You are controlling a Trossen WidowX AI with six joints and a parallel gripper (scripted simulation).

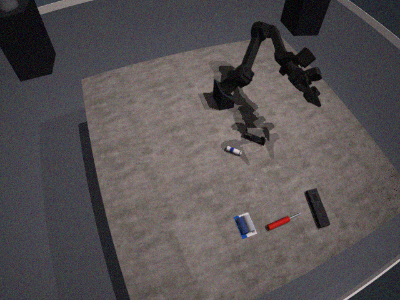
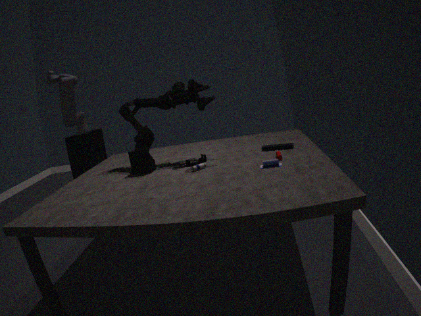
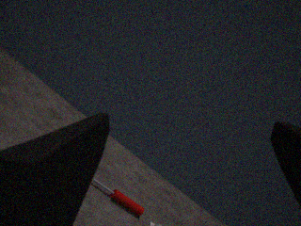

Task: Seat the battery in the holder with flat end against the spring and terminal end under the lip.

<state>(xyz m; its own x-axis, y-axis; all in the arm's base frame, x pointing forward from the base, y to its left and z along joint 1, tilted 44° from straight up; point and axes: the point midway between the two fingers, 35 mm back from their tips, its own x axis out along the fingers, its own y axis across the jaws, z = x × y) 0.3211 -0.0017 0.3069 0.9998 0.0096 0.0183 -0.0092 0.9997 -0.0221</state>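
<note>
Now: the battery 5 cm behind my gripper tip, 25 cm to the right of it and 31 cm below it. Also, from my gripper tip: black remote: 28 cm ahead, 1 cm to the right, 30 cm below; then red-handled screwdriver: 29 cm ahead, 15 cm to the right, 31 cm below.
</note>
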